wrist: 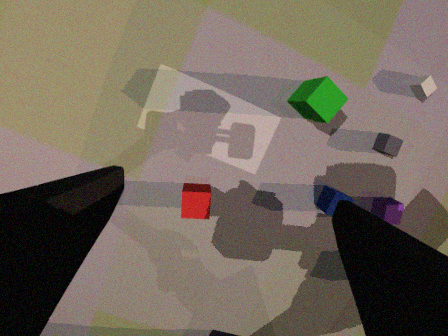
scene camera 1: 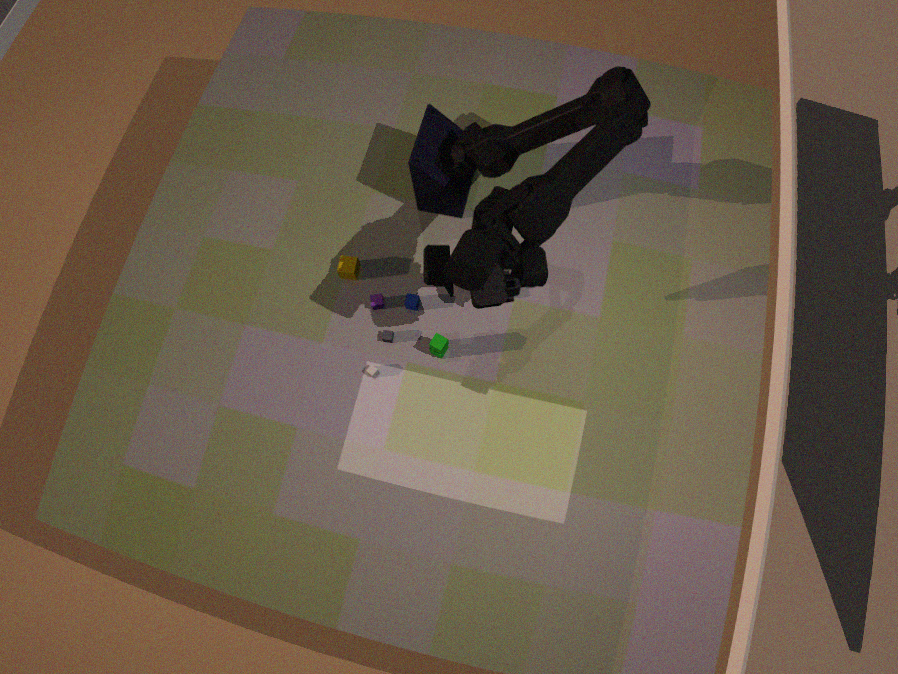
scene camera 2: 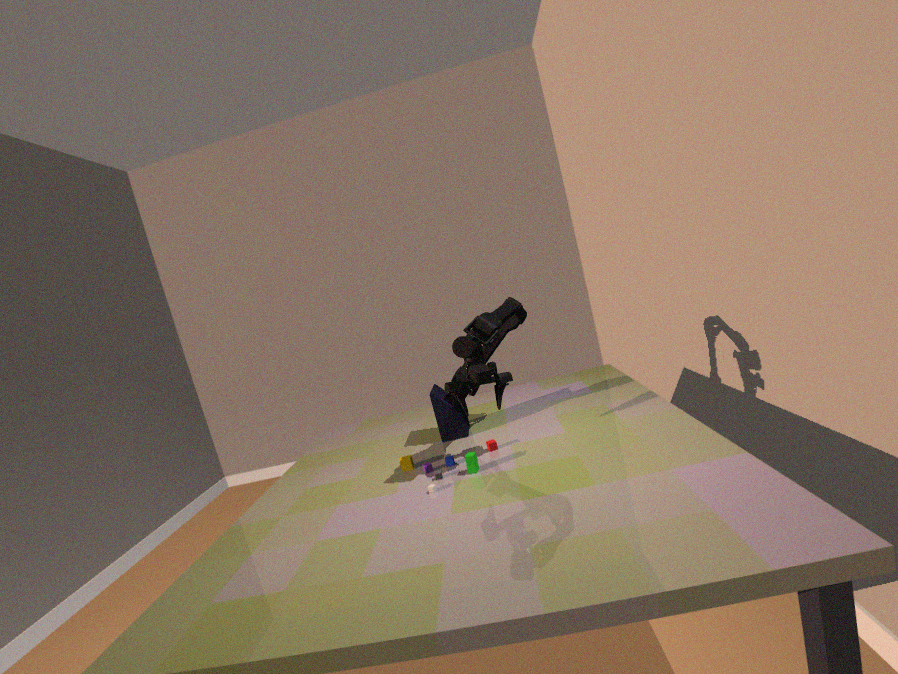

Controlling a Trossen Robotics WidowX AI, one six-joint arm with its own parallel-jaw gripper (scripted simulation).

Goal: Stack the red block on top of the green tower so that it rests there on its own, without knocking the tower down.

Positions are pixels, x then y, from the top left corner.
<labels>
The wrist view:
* my gripper: 231, 194
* red block: 196, 197
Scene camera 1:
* my gripper: 479, 294
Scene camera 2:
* my gripper: 483, 412
</labels>
